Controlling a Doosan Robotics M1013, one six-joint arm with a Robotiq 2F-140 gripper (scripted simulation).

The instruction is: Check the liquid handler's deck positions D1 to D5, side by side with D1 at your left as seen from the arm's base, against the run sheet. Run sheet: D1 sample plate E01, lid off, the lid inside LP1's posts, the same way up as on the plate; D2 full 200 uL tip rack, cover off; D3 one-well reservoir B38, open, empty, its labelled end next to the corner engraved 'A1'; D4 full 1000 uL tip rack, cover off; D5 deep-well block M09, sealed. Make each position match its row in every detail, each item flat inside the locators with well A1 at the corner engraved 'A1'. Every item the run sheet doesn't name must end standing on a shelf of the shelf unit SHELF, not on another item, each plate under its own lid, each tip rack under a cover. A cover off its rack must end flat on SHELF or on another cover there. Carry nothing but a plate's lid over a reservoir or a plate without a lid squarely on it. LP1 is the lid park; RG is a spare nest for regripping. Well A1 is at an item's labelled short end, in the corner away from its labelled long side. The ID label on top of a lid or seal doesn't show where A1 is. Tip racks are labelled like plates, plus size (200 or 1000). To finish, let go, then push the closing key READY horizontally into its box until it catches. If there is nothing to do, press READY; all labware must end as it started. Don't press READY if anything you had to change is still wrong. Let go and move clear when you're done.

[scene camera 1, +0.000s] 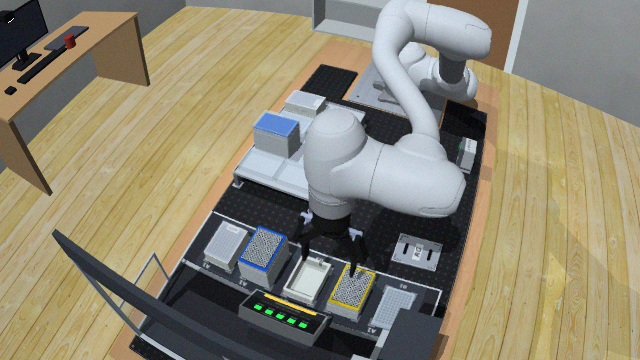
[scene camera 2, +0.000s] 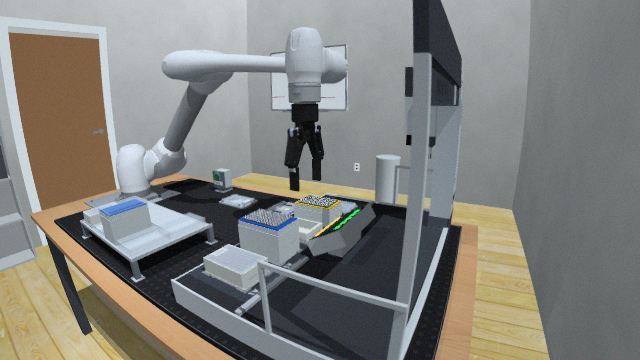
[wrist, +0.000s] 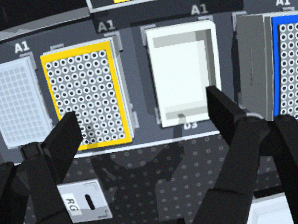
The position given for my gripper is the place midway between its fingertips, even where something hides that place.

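There's a yellow-rimmed tip rack (scene camera 1: 350, 294) (wrist: 89, 79) here, and a blue-rimmed tip rack (scene camera 2: 274, 235) (scene camera 1: 261, 261) as well. I can also see a white deep-well block (scene camera 2: 237, 267) (scene camera 1: 226, 246), though in the wrist view the block is out of frame. And my gripper (scene camera 2: 306, 185) is there too.
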